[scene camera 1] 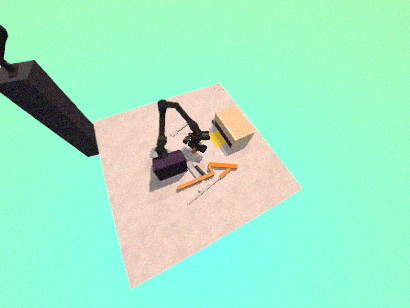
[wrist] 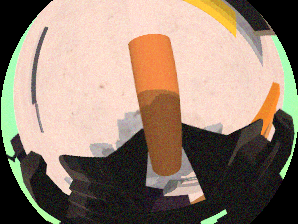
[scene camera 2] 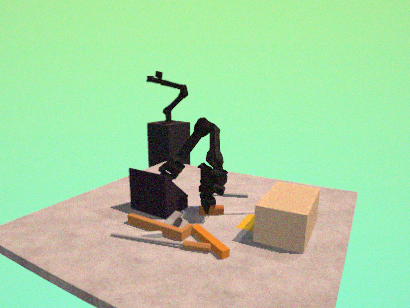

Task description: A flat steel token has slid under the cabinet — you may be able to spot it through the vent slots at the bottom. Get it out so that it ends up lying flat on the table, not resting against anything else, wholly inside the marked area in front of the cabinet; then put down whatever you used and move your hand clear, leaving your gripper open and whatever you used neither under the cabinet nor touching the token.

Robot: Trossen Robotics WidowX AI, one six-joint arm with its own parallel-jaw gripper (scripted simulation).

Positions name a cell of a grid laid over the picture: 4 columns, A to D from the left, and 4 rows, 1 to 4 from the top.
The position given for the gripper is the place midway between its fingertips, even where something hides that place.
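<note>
Orange L-shaped tool (scene camera 2: B4), visible. Tan cabinet (scene camera 2: C3), also in scene camera 1 (scene camera 1: C2). The gripper (wrist: C3), visible.
</note>
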